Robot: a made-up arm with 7 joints.
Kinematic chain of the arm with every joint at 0, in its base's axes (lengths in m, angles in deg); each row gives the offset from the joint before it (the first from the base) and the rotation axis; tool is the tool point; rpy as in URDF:
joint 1: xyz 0 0 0.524 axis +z
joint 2: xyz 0 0 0 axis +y
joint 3: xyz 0 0 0.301 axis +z
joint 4: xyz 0.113 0 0 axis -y
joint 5: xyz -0.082 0 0.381 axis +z
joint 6: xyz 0 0 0 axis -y
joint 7: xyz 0.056 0 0 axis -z
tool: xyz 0 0 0 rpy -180 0 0
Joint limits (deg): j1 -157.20..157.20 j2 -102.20..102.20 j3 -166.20..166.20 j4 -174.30..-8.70 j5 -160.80..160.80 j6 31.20..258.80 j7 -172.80..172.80
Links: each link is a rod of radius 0.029 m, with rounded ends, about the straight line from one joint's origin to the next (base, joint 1, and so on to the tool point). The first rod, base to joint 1, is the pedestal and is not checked.
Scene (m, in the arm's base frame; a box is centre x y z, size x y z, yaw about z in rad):
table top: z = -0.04
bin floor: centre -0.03 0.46 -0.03 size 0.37 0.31 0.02 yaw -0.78
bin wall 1: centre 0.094 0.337 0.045 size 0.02 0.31 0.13 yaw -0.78
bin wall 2: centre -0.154 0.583 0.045 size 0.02 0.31 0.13 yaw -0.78
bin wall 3: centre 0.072 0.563 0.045 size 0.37 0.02 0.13 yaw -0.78
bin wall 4: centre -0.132 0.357 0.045 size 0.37 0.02 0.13 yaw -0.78
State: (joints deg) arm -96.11 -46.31 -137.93 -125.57 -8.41 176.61 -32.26
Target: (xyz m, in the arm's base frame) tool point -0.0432 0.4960 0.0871
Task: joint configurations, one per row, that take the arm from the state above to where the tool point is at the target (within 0.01 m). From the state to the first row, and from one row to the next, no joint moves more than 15 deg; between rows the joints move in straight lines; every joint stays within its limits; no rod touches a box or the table.
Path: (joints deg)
1: -99.15 -58.76 -145.64 -114.70 -7.36 172.60 -32.26
2: -102.19 -71.20 -153.35 -103.84 -6.32 168.58 -32.26
3: -105.23 -83.65 -161.07 -92.97 -5.27 164.57 -32.26

